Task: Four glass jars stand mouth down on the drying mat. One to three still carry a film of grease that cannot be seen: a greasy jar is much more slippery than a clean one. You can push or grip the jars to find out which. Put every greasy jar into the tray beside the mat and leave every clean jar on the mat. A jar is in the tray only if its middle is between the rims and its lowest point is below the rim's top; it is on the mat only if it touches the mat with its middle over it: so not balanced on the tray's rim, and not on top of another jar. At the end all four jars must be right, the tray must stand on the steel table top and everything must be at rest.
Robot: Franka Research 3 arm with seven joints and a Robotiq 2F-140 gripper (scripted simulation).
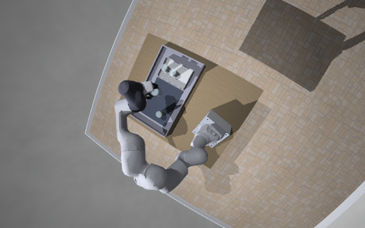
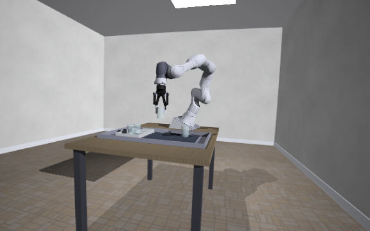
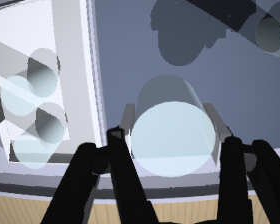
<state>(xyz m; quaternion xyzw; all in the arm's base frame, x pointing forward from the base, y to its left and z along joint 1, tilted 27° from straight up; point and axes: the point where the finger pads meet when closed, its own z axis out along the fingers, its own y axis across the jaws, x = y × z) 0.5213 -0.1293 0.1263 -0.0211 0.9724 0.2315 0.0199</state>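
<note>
My hand is 20 mm short of the white tray, 210 mm to the left of it and 210 mm above it. Also, from my hand: dark drying mat: 10 mm behind, 110 mm to the left, 220 mm below.
</note>
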